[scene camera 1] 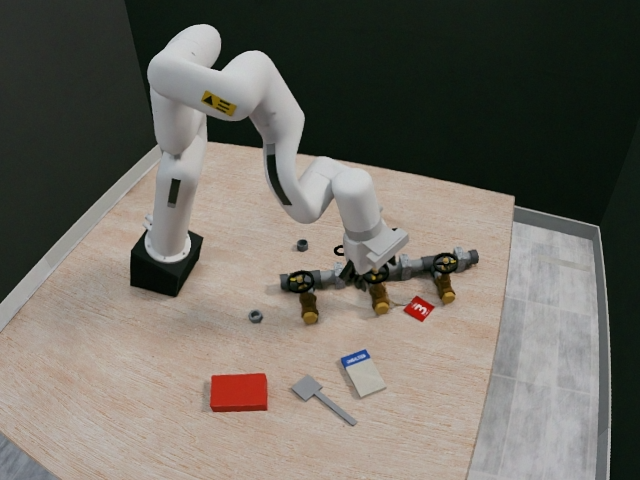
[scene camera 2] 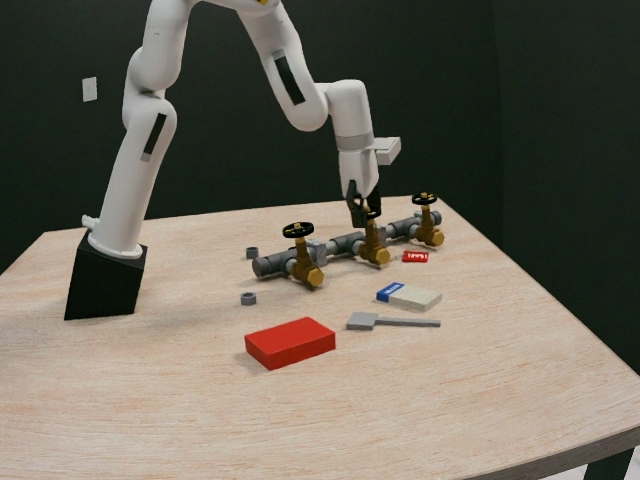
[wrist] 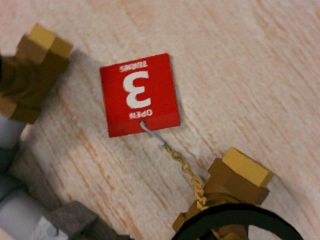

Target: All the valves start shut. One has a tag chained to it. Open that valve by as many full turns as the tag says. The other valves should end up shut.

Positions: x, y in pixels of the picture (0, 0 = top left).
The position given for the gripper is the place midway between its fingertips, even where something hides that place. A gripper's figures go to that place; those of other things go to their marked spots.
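A red block point(scene camera 1: 241, 392) sits 0.98 m from the lens. There's a grey paddle tool point(scene camera 1: 307, 387) at 0.99 m from the lens, and a blue-and-white card point(scene camera 1: 367, 381) that's also 0.99 m from the lens. The gripper point(scene camera 1: 376, 275) is 1.05 m from the lens.
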